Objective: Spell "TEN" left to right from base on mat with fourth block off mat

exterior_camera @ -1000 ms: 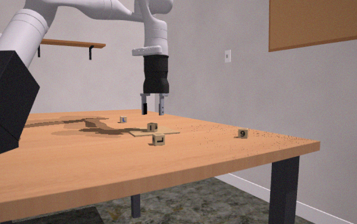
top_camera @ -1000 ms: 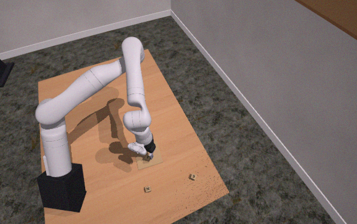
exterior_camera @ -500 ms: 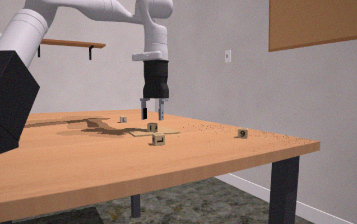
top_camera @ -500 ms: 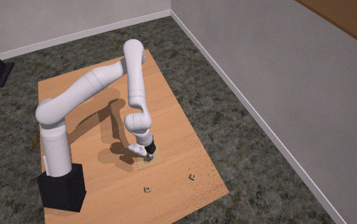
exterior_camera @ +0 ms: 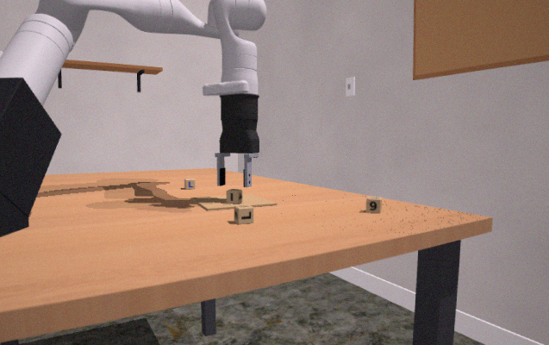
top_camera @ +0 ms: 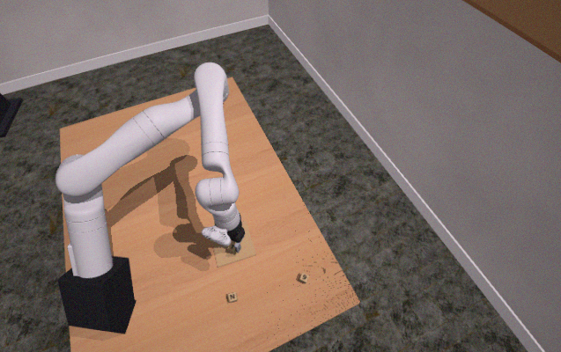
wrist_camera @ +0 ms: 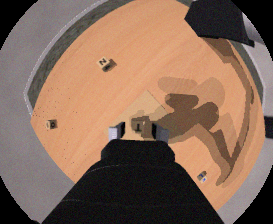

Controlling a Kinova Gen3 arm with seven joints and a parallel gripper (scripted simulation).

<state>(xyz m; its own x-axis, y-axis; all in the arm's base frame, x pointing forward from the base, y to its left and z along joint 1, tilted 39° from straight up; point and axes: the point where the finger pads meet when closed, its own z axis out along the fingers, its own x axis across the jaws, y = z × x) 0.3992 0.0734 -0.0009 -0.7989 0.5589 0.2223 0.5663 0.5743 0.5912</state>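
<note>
The mat lies 5 cm below my hand and 2 cm to the left of it.
</note>
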